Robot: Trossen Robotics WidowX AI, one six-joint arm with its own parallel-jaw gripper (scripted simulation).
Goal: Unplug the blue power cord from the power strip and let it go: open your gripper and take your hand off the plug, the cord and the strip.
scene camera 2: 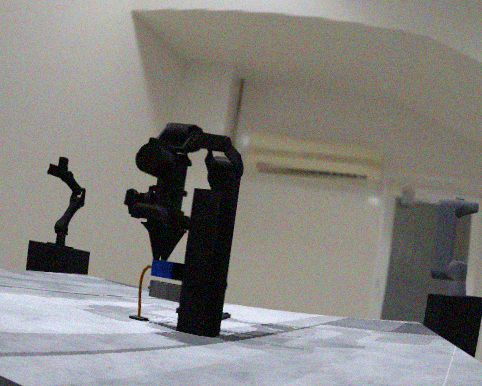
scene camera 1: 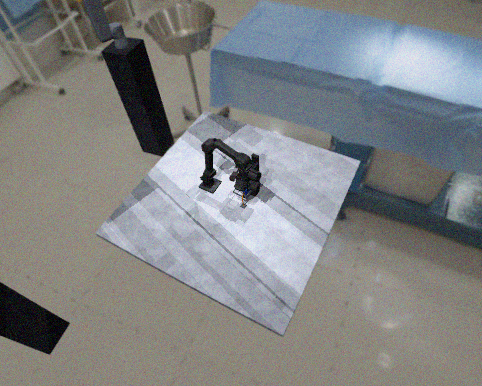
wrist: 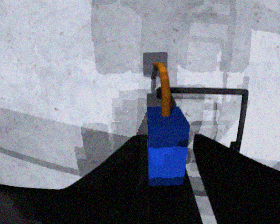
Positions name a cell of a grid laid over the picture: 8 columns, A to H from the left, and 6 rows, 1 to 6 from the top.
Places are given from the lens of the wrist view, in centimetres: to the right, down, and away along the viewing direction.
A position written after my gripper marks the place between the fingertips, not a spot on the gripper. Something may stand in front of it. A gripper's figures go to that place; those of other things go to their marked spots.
my gripper (wrist: E4): 2, 2, 10
blue plug (wrist: E4): 2, 2, 10
